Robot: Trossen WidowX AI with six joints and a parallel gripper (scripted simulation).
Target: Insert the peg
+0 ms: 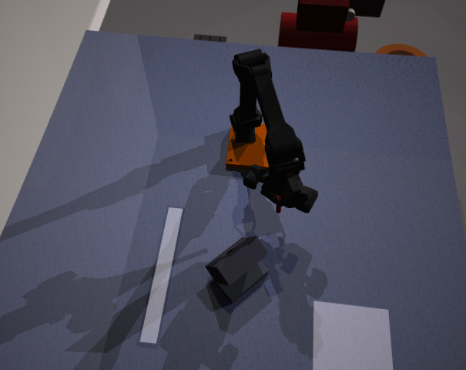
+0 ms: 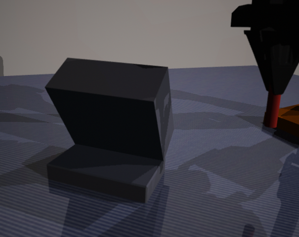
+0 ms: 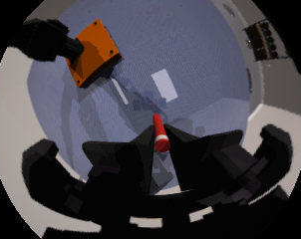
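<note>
The dark grey panel is 14 cm ahead of my gripper tip, 12 cm to the right of it and 4 cm below it. From my gripper tip the other things lie so: red peg (2 cm above).
</note>
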